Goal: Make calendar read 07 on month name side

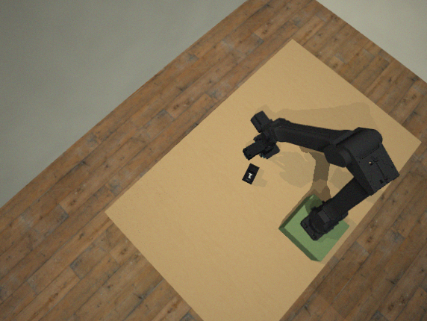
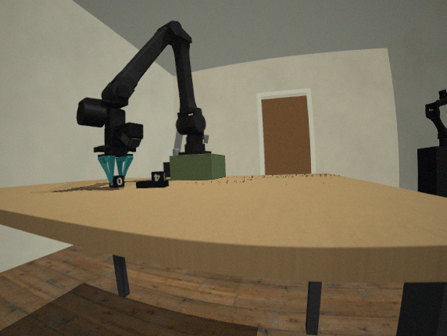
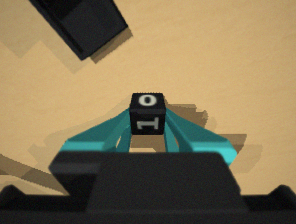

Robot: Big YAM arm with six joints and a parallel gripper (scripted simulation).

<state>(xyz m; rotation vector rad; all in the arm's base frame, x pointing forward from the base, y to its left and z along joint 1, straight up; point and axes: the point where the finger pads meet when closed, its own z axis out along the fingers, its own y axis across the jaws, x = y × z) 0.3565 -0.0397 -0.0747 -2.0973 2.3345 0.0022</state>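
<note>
The digit cube is right at my hand. The rest, counted from my hand: black calendar tray (10 cm to the left, 4 cm behind, 1 cm below).
</note>
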